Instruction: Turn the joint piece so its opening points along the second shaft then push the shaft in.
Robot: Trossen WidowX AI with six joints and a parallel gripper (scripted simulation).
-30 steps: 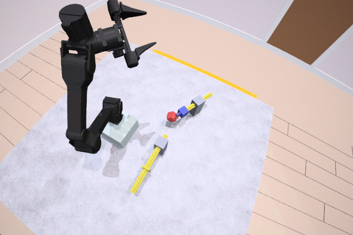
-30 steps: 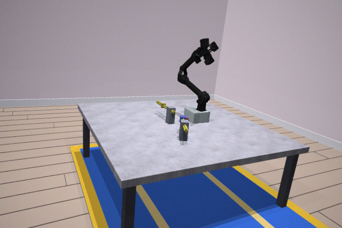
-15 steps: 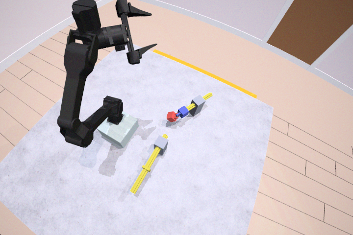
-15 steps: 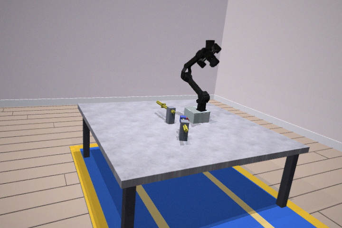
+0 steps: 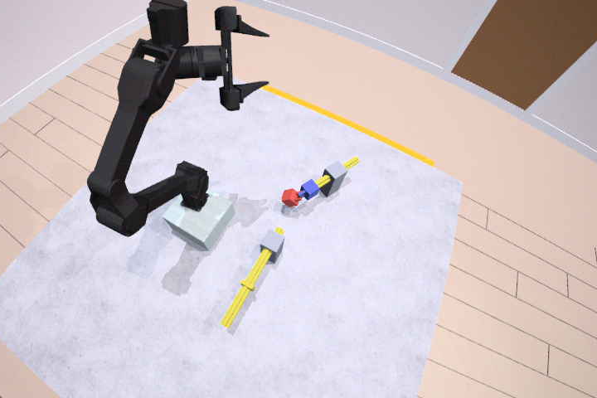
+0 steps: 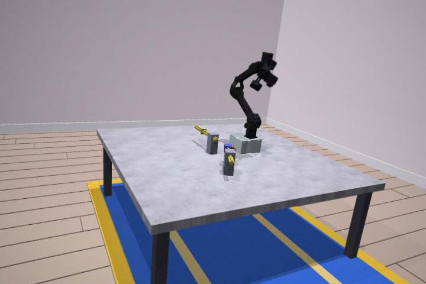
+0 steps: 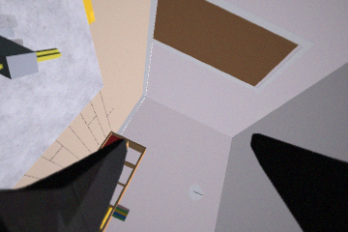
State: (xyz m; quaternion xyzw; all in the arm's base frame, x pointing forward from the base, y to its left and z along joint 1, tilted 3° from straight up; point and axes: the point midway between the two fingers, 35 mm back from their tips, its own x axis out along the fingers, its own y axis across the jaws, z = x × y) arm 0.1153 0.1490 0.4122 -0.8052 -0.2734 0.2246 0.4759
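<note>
Now: the red joint piece 11 cm ahead of my gripper tip, 6 cm to the right of it and 41 cm below it.
</note>
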